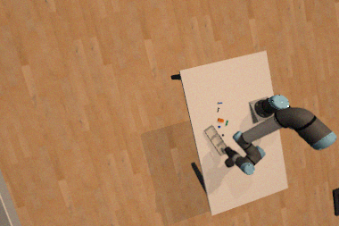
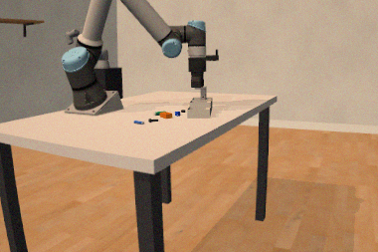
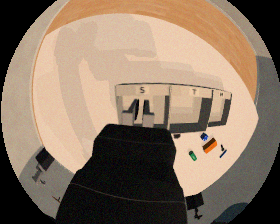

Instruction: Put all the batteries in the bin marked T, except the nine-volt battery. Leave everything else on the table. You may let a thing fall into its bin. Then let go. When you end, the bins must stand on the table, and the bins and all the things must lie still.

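My hand is 20 cm to the left of the green piece, 10 cm past it and 4 cm above it. Also, from my hand: grey bin (8 cm to the right, 3 cm below, 3 cm ahead); then orange block (23 cm to the right, 6 cm behind, 4 cm below); then black screw (33 cm to the right, 5 cm behind, 4 cm below).
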